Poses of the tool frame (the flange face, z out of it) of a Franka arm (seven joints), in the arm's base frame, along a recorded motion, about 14 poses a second.
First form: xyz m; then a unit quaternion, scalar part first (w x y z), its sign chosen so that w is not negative.
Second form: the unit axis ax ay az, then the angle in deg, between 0 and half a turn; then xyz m. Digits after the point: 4 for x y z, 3 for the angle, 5 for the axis.
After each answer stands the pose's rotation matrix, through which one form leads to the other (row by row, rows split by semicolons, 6 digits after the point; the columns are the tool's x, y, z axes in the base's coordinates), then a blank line. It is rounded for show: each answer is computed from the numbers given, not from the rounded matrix.
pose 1, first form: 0.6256 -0.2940 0.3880 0.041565 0.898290 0.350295 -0.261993
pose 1, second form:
0.89907 0.35060 -0.26222 175.236 0.6256 -0.2940 0.3880
0.617306 0.651113 -0.441572; 0.607554 -0.751131 -0.258225; -0.499812 -0.108875 -0.859264

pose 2, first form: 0.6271 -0.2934 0.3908 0.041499 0.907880 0.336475 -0.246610
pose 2, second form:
0.90866 0.33677 -0.24682 175.243 0.6271 -0.2934 0.3908
0.651936 0.631426 -0.419858; 0.590490 -0.770125 -0.241308; -0.475711 -0.090604 -0.874923

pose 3, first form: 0.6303 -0.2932 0.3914 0.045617 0.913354 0.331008 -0.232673
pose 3, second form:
0.91431 0.33135 -0.23292 174.771 0.6303 -0.2932 0.3914
0.672594 0.625883 -0.394827; 0.583428 -0.776705 -0.237362; -0.455225 -0.070704 -0.887565

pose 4, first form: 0.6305 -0.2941 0.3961 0.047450 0.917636 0.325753 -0.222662
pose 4, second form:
0.91867 0.32612 -0.22291 174.561 0.6305 -0.2941 0.3961
0.688613 0.618976 -0.377731; 0.576714 -0.783267 -0.232149; -0.439559 -0.057982 -0.896340

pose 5, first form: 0.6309 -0.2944 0.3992 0.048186 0.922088 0.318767 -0.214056
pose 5, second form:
0.92316 0.31914 -0.21430 174.476 0.6309 -0.2944 0.3992
0.705135 0.608491 -0.364037; 0.567233 -0.792132 -0.225331; -0.425477 -0.047604 -0.903716

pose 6, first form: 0.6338 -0.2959 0.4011 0.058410 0.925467 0.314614 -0.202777
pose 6, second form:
0.92705 0.31515 -0.20312 173.303 0.6338 -0.2959 0.4011
0.719799 0.606017 -0.338573; 0.558641 -0.795213 -0.235706; -0.412079 -0.019480 -0.910940

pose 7, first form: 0.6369 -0.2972 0.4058 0.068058 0.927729 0.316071 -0.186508
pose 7, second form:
0.92989 0.31681 -0.18694 172.195 0.6369 -0.2972 0.4058
0.730628 0.611844 -0.303036; 0.561070 -0.790934 -0.244179; -0.389080 0.008379 -0.921166

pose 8, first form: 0.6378 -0.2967 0.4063 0.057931 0.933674 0.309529 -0.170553
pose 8, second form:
0.93524 0.31005 -0.17084 173.358 0.6378 -0.2967 0.4063
0.750207 0.597759 -0.282619; 0.558238 -0.801672 -0.213760; -0.354345 0.002595 -0.935111

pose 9, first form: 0.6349 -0.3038 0.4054 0.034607 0.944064 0.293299 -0.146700
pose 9, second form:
0.94463 0.29347 -0.14679 176.034 0.6349 -0.3038 0.4054
0.784910 0.563940 -0.256688; 0.543633 -0.825556 -0.151396; -0.297289 -0.020711 -0.954563

